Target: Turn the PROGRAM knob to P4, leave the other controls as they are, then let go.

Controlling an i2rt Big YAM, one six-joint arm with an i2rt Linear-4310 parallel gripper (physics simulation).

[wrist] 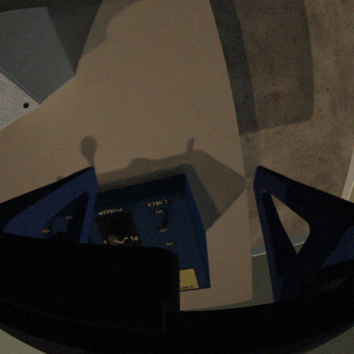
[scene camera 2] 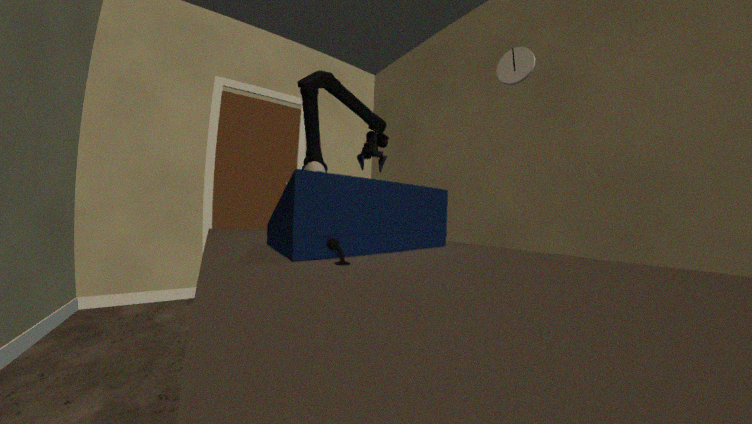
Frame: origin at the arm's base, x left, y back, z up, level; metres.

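Seen in the pictures: gripper, between the fingertips: (scene camera 2: 371,170).
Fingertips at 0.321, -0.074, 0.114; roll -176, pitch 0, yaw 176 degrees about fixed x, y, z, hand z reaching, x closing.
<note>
A point is followed by its place in that frame, as x, y, z.
The blue control panel (wrist: 197,245) shows at the lower left of the wrist view, its lettering upside down. The PROGRAM knob (wrist: 114,240) sits on a dark dial, partly hidden by the black gripper body. A P1 mark and pale pointer lines show beside it; which setting it points to I cannot tell. The CHECK switch (wrist: 162,226) is beside the dial. Another blue control (wrist: 60,223) shows through the opening in one finger. My gripper (scene camera 2: 371,169) {0.321, -0.074, 0.114} (wrist: 175,175) is open and empty, above the panel and apart from it, with its fingers pointing down.
In the scene view a big blue box (scene camera 2: 368,215) {0.063, -0.643, -0.106} stands on the brown table (scene camera 2: 421,326) {-0.031, -0.989, -0.202} and hides the controls. A small black stalk (scene camera 2: 338,252) {-0.014, -0.659, -0.189} stands before it. A yellow label (wrist: 189,279) is on the panel. A grey plate (wrist: 17,105) shows at the wrist view's upper left.
</note>
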